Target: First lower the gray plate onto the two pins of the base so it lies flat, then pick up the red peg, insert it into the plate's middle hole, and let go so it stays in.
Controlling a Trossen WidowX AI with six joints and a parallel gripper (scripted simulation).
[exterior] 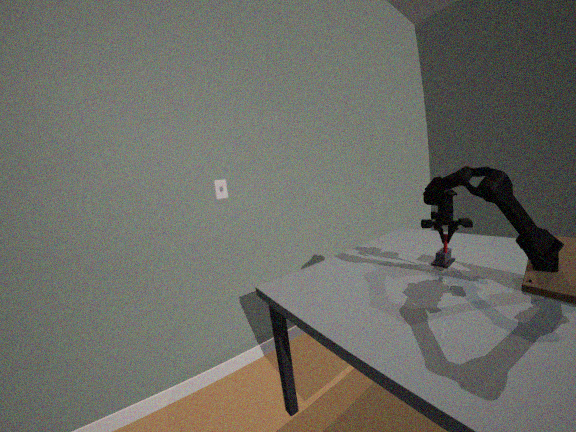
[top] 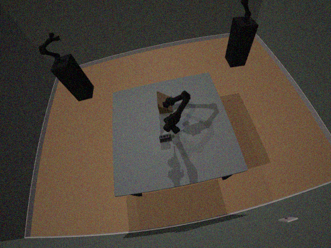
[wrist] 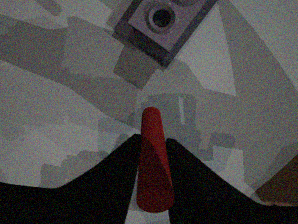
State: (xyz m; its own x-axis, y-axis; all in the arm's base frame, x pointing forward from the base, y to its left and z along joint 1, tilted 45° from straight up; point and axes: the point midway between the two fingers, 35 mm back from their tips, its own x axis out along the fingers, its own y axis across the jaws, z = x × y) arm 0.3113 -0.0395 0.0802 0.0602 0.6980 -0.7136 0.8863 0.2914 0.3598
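Now: gripper tip 40 mm short of the gray plate, 90 mm to the left of it and 70 mm above it. The rest, counted from my gripper tip: red peg (right at my gripper tip); dark base (40 mm ahead, 90 mm to the right, 110 mm below).
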